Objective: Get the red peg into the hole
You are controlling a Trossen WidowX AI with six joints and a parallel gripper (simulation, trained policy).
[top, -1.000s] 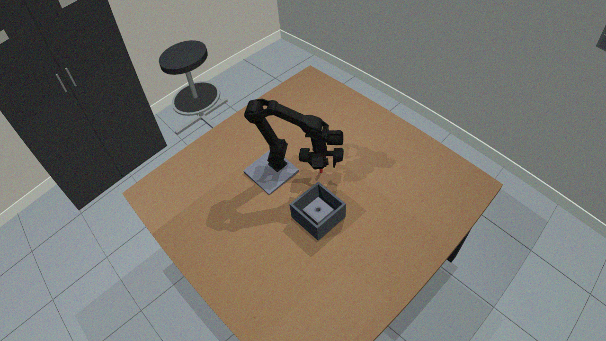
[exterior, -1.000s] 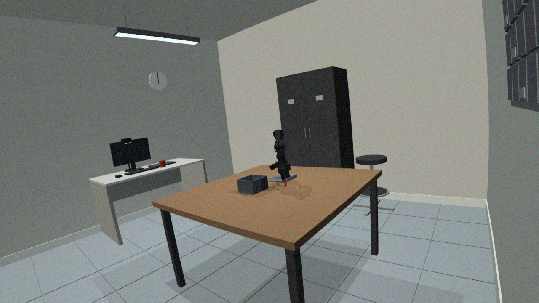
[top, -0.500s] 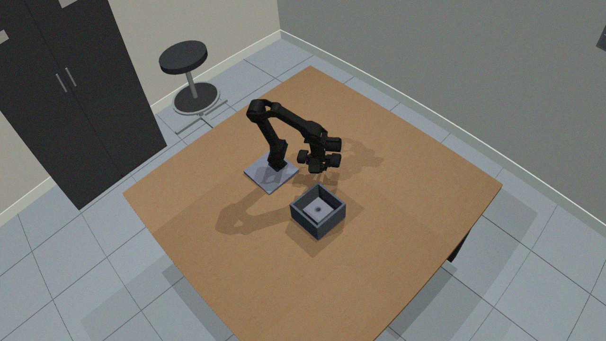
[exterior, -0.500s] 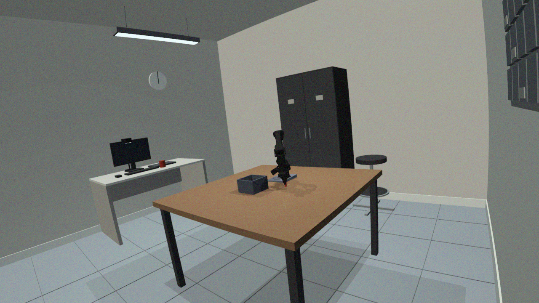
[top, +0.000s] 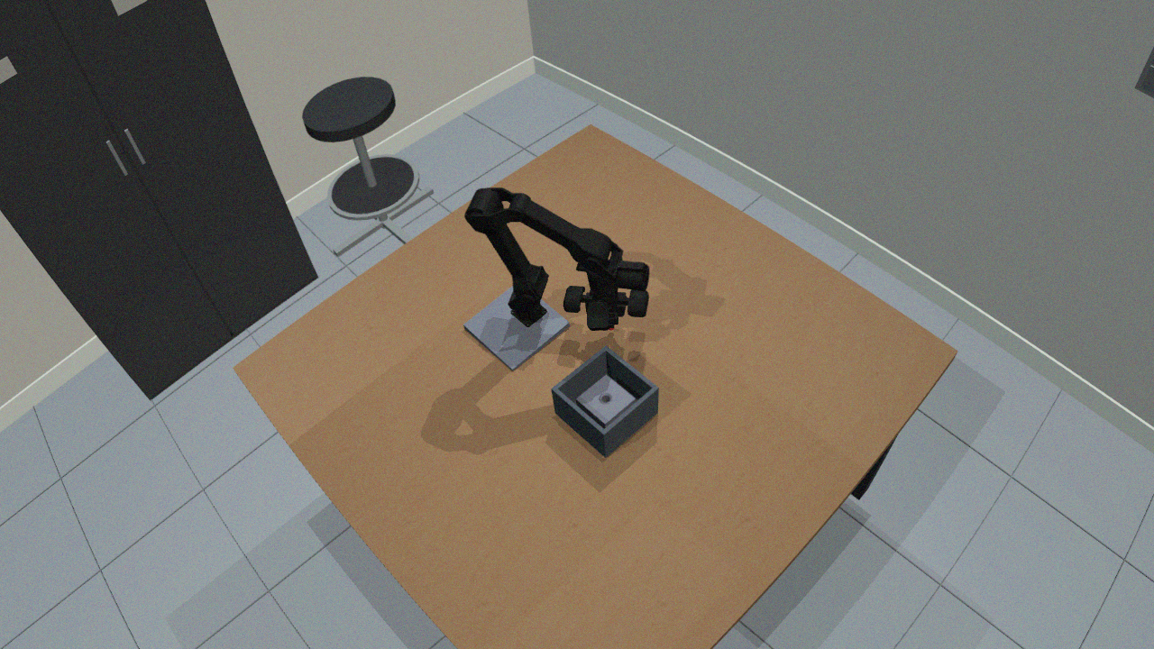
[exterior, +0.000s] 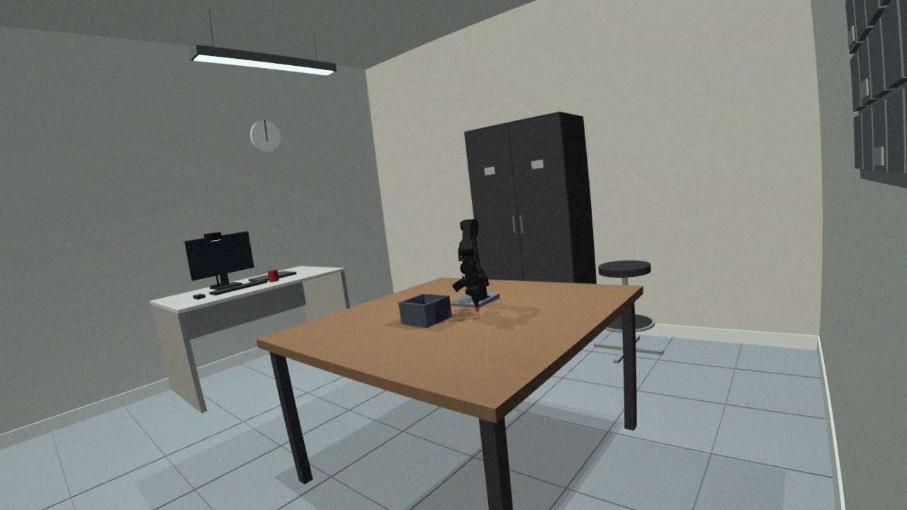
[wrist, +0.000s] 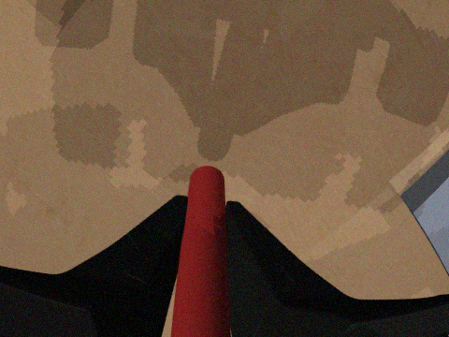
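Now: gripper tip 15 cm short of the grey plate, 17 cm to the left of it and 1 cm below it. From my gripper tip the other things lie so: dark grey box 15 cm ahead, 17 cm to the right, 1 cm below; red peg 2 cm above.
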